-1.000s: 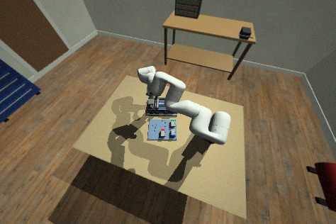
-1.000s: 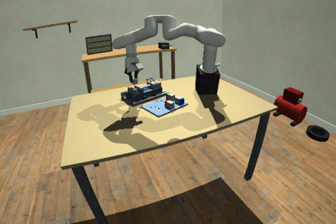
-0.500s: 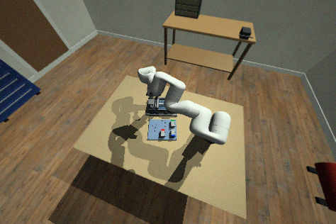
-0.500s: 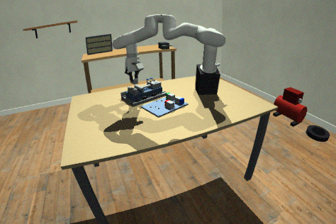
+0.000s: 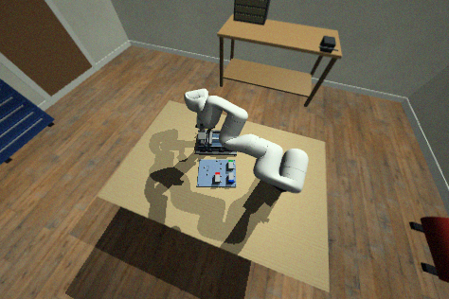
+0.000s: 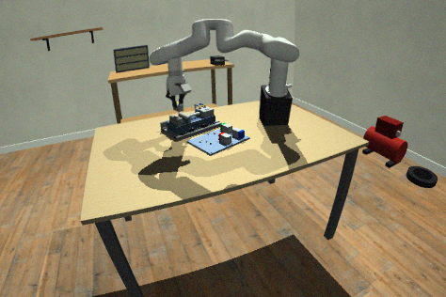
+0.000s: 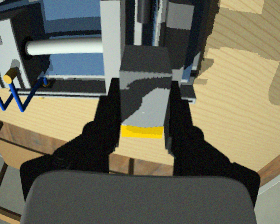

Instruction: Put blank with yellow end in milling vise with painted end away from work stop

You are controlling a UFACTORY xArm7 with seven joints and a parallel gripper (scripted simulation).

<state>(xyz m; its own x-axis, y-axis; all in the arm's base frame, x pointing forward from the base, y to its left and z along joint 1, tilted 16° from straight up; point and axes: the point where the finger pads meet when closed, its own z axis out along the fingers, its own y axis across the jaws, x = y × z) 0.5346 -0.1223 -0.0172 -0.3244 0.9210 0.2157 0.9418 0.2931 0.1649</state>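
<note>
Now: hand 20 mm short of the fixed jaw, 20 mm to the right of it and 90 mm above it. From my hand the other things lie so: dark work stop rod: 20 mm behind, 50 mm to the left, 80 mm below; then yellow-ended blank: 20 mm below; then green-ended blank: 230 mm behind, 120 mm to the left, 140 mm below.
</note>
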